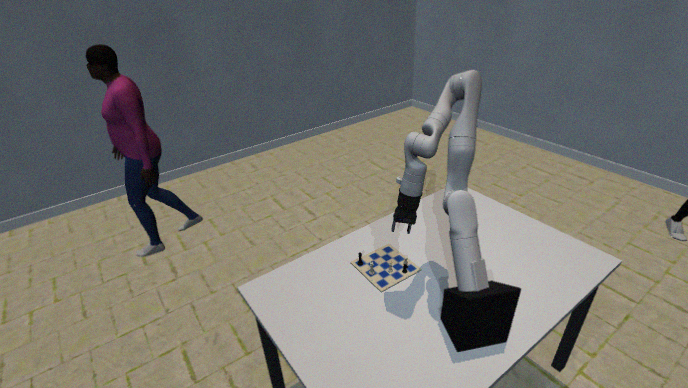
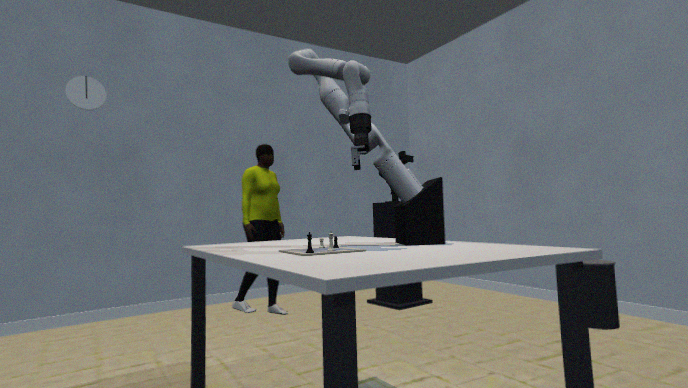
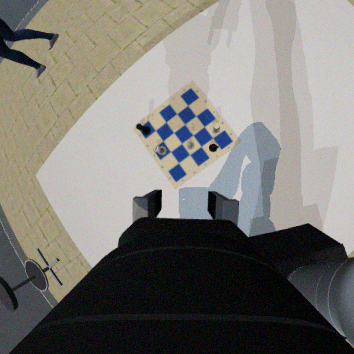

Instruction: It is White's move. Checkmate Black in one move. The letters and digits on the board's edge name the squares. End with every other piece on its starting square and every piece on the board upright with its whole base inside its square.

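Places are measured from the arm's base along level axes (x ahead, y left, z up), in millimetres.
Where they show: gripper, fingertip midpoint: (image 1: pixel 400 231) (image 2: pixel 356 167) (image 3: pixel 184 199); arm's base at its link origin: (image 1: pixel 472 288) (image 2: pixel 412 196) (image 3: pixel 306 289).
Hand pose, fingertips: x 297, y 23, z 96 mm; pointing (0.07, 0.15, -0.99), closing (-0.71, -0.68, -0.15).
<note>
Each offset is from my fingertips to the top centre of the thing. "spot": to the spot under its first point. Level surfaces: height alone.
The blue and cream board @(119 mm ahead, 55 mm right, 275 mm down) (image 1: pixel 382 283) (image 2: pixel 291 252) (image 3: pixel 177 172) lies on the table. A tall black piece with a king's shape @(spot: 203 mm ahead, 13 mm left, 250 mm down) (image 1: pixel 360 259) (image 2: pixel 309 243) (image 3: pixel 143 128) stands on a corner square. A white piece @(130 mm ahead, 19 mm left, 212 mm down) (image 1: pixel 371 268) (image 3: pixel 160 150) stands near it on a blue square. Another white piece @(84 mm ahead, 47 mm right, 232 mm down) (image 1: pixel 390 267) (image 3: pixel 190 145) is near the middle. A third white piece @(66 mm ahead, 127 mm right, 242 mm down) (image 1: pixel 405 261) (image 3: pixel 216 129) stands close to a smaller black piece @(35 mm ahead, 85 mm right, 236 mm down) (image 1: pixel 405 268) (image 2: pixel 336 242) (image 3: pixel 213 147). The edge labels are too small to read. My gripper (image 1: pixel 401 231) (image 2: pixel 356 162) (image 3: pixel 184 199) is open and empty, high above the table.
The white table @(281 mm down) (image 1: pixel 320 320) (image 2: pixel 450 260) (image 3: pixel 100 175) carries the arm's black base (image 1: pixel 480 317) (image 2: pixel 422 220). A person in pink (image 1: pixel 125 115) is on the floor beyond the table, and a person in yellow (image 2: pixel 262 195) is behind it. Arm shadows fall beside the board.
</note>
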